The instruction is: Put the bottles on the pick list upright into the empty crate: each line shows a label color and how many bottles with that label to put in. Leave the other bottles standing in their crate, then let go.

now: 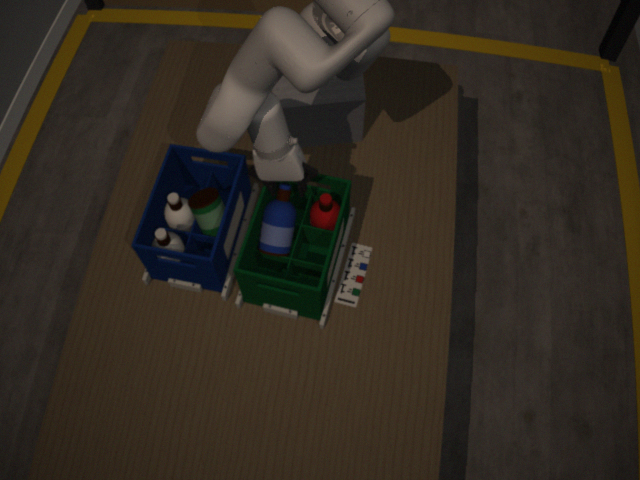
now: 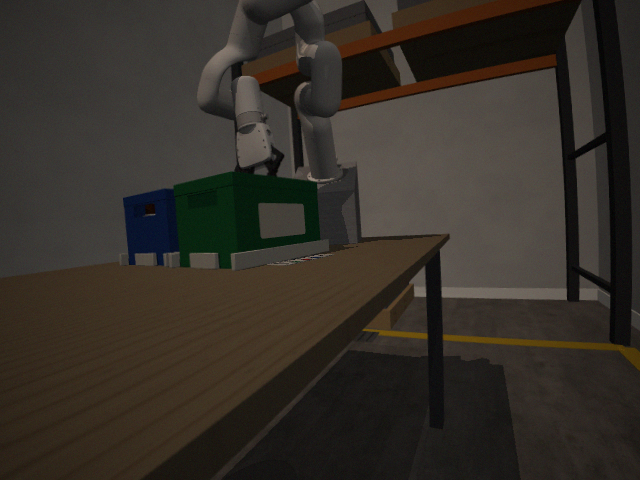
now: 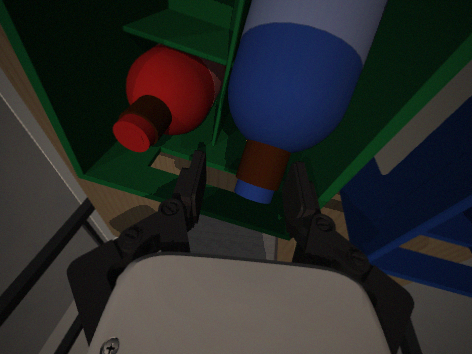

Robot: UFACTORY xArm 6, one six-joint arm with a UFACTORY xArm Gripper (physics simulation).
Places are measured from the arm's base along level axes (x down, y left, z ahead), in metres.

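Pixels of known places: gripper, between the fingertips: [image 1: 288, 191] [image 3: 246, 170]; arm's base, origin of its link: [image 2: 325, 175].
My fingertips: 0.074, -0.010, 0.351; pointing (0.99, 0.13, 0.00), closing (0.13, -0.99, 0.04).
Note:
For each thing: its top centre in the pictures, then the offset to it from my fingertips, as dx, dy, dz. Level surfaces: height alone.
- blue bottle, centre of its top: [image 3: 289, 135] [image 1: 277, 204] -0.026, -0.014, +0.053
- red bottle, centre of its top: [image 3: 131, 137] [image 1: 325, 198] +0.000, +0.084, +0.006
- blue crate, centre of its top: [image 1: 189, 198] [image 2: 188, 195] -0.012, -0.214, +0.057
- tilted green bottle, centre of its top: [image 1: 209, 204] -0.004, -0.168, +0.062
- pick list, centre of its top: [image 2: 303, 258] [image 1: 353, 274] +0.161, +0.166, +0.105
- wooden table, height of its surface: dx +0.163
A blue bottle [image 1: 278, 227] [image 3: 295, 85] lies tilted in the green crate [image 1: 281, 293] [image 2: 206, 227] [image 3: 55, 125], its neck toward the robot-side wall. A red bottle [image 1: 324, 214] [image 3: 167, 87] stands in that crate's corner compartment. My gripper [image 1: 287, 190] [image 2: 258, 171] [image 3: 246, 170] is open at that wall; the blue bottle's neck shows between or just beyond the fingers, not gripped. The blue crate [image 1: 178, 268] [image 2: 149, 232] [image 3: 410, 135] holds two white bottles [image 1: 179, 213] [image 1: 169, 241] and a tilted green bottle [image 1: 209, 218], its wide brown end up. The pick list [image 1: 353, 274] [image 2: 299, 259] shows white, blue, red and green; its counts are unreadable.
Pale rails [image 1: 279, 310] [image 2: 281, 255] surround the crates on the wooden table [image 1: 248, 392] [image 2: 155, 335]. Dividers [image 1: 316, 231] [image 3: 182, 35] split the green crate. The crates stand side by side with a narrow gap. The robot's base block [image 1: 330, 121] [image 2: 338, 217] is behind them.

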